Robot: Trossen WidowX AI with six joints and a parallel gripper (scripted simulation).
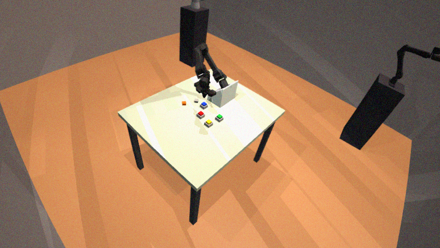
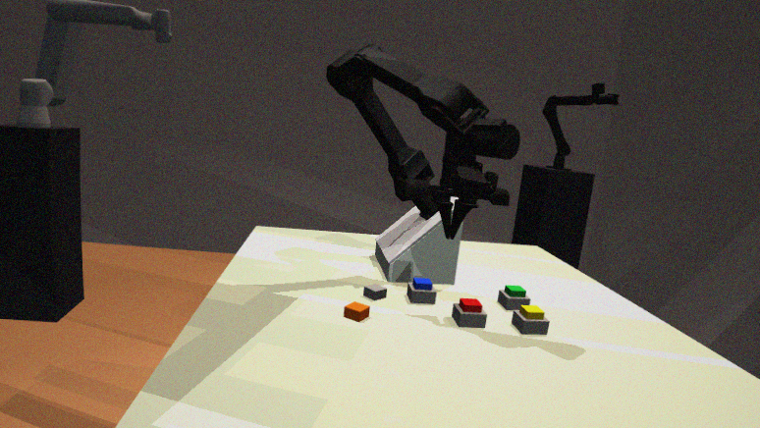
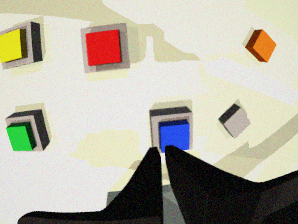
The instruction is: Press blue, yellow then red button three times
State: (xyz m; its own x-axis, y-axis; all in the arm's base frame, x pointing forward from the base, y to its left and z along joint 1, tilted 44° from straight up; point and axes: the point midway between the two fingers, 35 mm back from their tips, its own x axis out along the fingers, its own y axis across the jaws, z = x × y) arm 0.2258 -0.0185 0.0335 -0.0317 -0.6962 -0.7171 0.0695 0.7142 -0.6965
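The yellow button lies 90 mm ahead of my gripper tip, 140 mm to the left of it and 100 mm below it. From my gripper tip the other things lie so: small grey block: 50 mm behind, 120 mm to the right, 130 mm below; then blue button: 40 mm behind, 30 mm to the right, 100 mm below; then red button: 60 mm ahead, 30 mm to the left, 100 mm below.
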